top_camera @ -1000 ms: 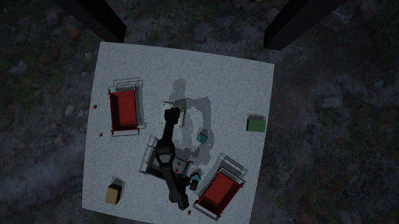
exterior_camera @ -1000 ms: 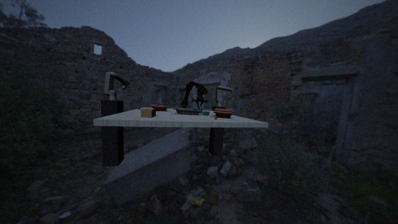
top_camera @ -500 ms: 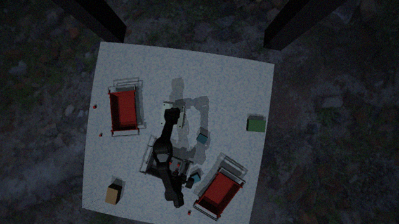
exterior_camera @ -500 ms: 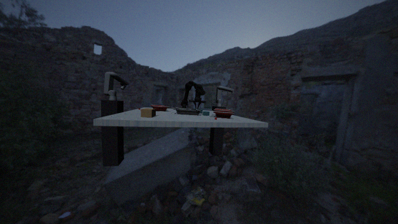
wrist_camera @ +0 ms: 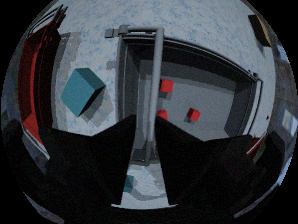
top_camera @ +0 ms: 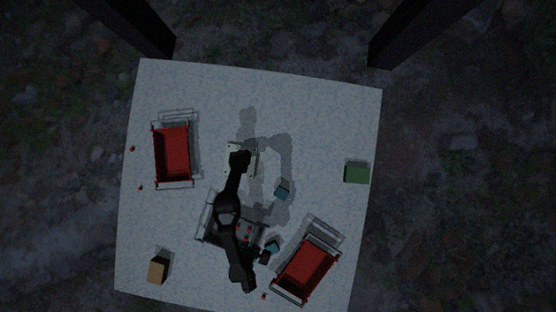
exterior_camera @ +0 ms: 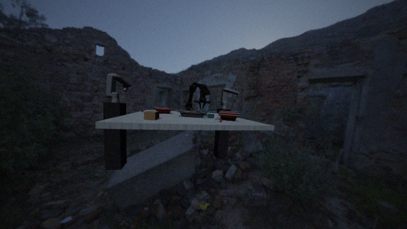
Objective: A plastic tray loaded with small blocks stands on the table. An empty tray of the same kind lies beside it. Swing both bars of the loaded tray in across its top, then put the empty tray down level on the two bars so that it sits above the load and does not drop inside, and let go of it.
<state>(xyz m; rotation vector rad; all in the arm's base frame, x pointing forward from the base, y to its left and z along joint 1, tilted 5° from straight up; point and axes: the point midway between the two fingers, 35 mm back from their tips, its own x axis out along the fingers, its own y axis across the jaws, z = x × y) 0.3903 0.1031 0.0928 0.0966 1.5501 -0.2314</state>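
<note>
Now: the red plastic tray 45 cm to the right of my gripper tip, 35 cm behind it and 4 cm below it. Also, from my gripper tip: green block (47 cm to the left, 38 cm behind, 7 cm below); tan block (47 cm to the right, 26 cm ahead, 6 cm below).
</note>
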